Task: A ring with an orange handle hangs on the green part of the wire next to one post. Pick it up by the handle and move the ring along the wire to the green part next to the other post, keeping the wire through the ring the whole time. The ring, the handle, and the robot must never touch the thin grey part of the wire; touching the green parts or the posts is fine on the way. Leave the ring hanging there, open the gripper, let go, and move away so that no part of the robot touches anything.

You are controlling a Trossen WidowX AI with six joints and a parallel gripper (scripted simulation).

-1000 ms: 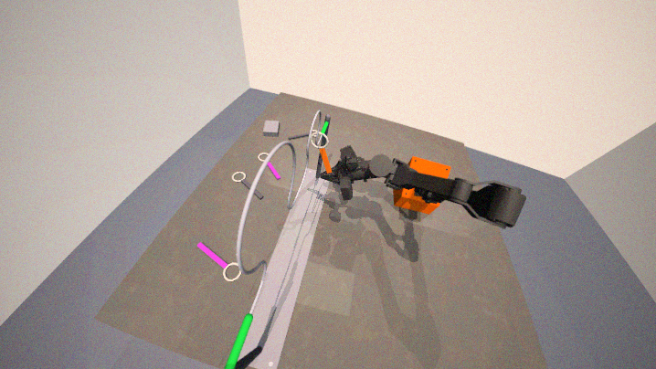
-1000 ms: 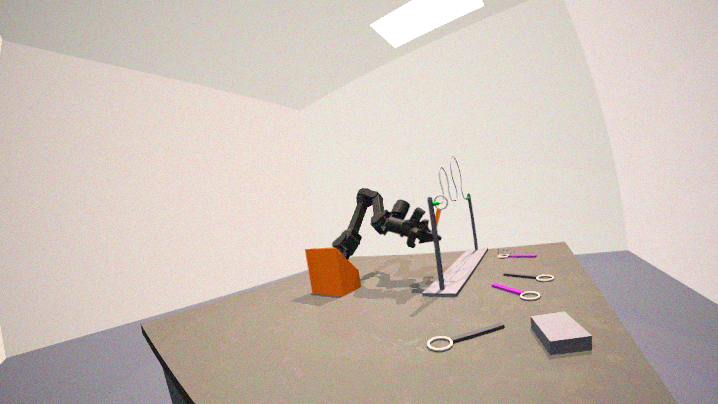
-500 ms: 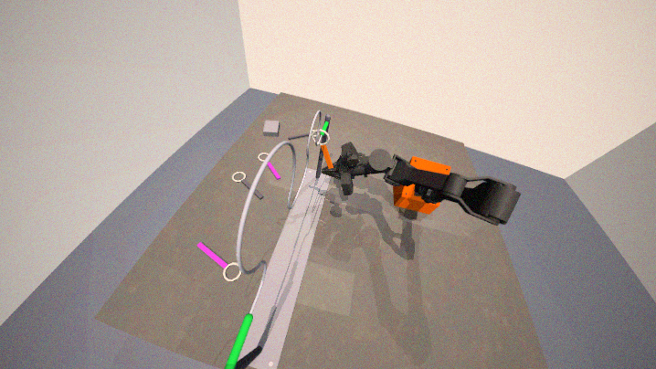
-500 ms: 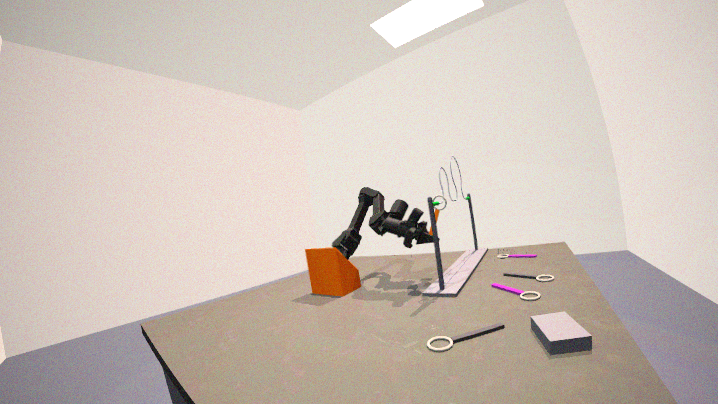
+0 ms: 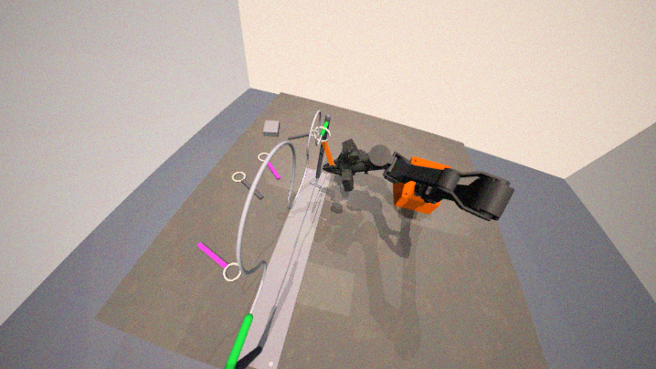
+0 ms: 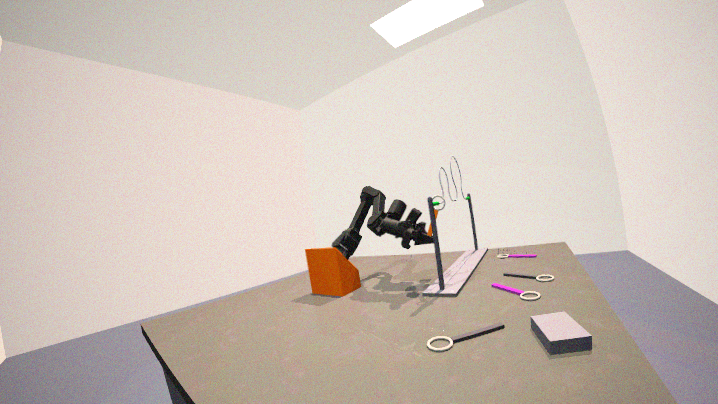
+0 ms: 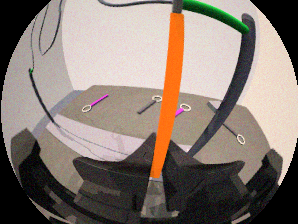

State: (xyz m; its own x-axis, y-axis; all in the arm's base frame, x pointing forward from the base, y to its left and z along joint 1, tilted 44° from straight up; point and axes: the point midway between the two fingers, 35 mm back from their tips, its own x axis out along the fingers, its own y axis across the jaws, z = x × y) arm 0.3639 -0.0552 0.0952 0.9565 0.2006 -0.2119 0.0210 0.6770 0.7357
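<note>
My gripper tip is now 9 cm below the ring with orange handle. From my gripper tip the other things lie so: grey block: 28 cm ahead, 36 cm to the right, 14 cm below.
</note>
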